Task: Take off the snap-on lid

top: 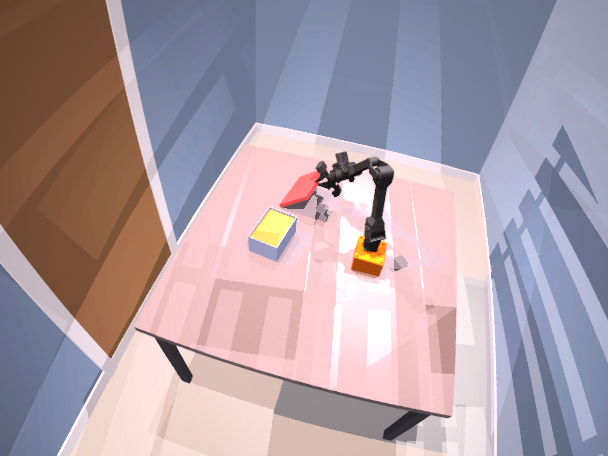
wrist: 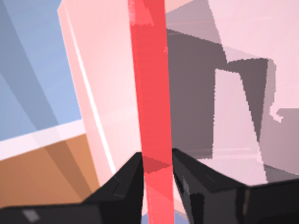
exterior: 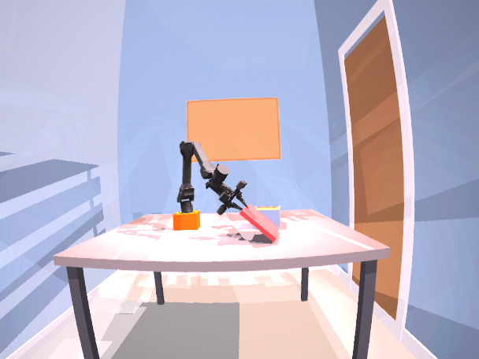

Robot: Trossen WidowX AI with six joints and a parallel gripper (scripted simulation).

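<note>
Now: gripper tip 6 cm short of the lid, 2 cm to the left of it and 5 cm above it. From my gripper tip the other things lie so: storage box: 17 cm ahead, 29 cm to the left, 8 cm below.
</note>
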